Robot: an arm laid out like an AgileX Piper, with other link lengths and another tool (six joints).
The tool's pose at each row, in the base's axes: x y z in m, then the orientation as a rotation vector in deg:
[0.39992, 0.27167, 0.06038, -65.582, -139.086, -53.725]
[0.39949, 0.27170, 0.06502, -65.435, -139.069, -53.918]
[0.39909, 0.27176, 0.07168, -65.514, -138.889, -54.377]
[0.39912, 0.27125, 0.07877, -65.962, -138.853, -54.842]
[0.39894, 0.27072, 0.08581, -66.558, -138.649, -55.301]
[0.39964, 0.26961, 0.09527, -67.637, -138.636, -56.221]
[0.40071, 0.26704, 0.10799, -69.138, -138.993, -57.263]
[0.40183, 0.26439, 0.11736, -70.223, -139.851, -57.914]
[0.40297, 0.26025, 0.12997, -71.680, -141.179, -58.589]
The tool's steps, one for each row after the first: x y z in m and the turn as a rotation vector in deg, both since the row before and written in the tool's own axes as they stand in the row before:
[0.00266, 0.00169, -0.00343, -0.098, 0.096, -0.099]
[0.00370, 0.00261, -0.00490, -0.330, 0.104, 0.039]
[0.00333, 0.00289, -0.00558, -0.437, -0.204, 0.133]
[0.00341, 0.00274, -0.00555, -0.457, -0.160, 0.291]
[0.00375, 0.00426, -0.00768, -0.917, -0.561, 0.312]
[0.00426, 0.00550, -0.01101, -1.136, -1.072, 0.266]
[0.00234, 0.00413, -0.00857, -0.797, -1.219, -0.125]
[0.00277, 0.00521, -0.01194, -0.945, -1.769, -0.236]

